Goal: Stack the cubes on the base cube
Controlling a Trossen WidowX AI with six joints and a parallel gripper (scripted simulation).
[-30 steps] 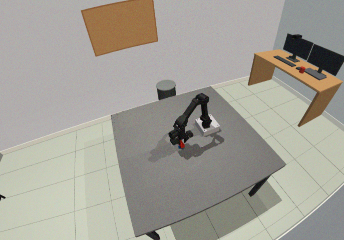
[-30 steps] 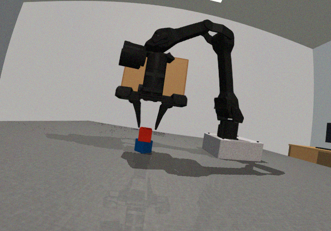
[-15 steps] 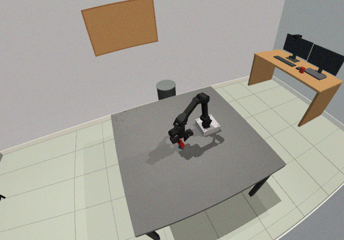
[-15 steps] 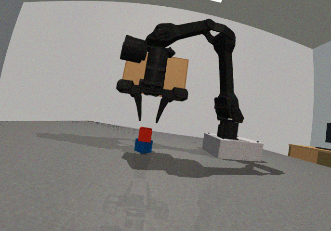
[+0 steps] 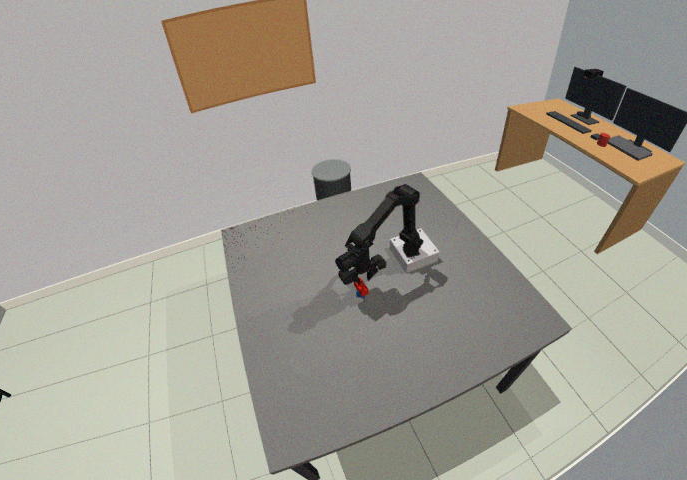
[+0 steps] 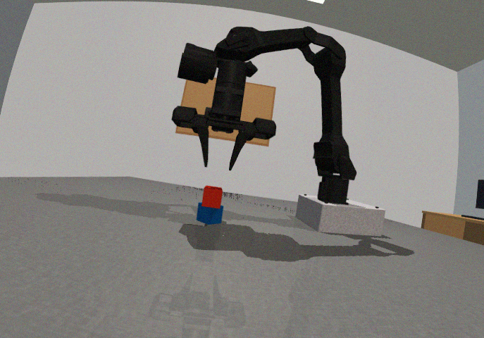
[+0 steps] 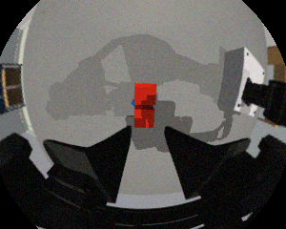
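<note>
Now: the red cube 5 cm below my gripper tip. The rest, counted from my gripper tip: blue cube 1 cm ahead, 2 cm to the right, 9 cm below.
</note>
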